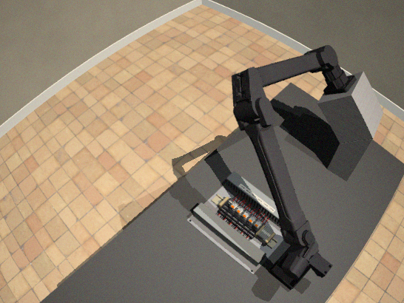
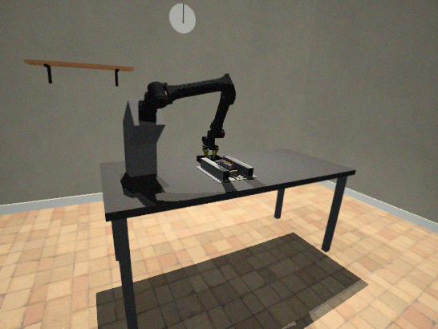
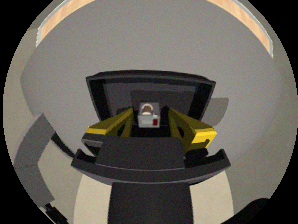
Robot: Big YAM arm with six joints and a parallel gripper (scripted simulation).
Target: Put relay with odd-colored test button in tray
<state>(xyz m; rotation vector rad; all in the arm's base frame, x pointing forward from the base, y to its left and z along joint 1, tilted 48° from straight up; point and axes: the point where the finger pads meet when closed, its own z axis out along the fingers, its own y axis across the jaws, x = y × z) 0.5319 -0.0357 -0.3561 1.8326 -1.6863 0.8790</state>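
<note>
My gripper is now right at the relay. From my hand the other things lie so: black tray: 10 mm below.
</note>
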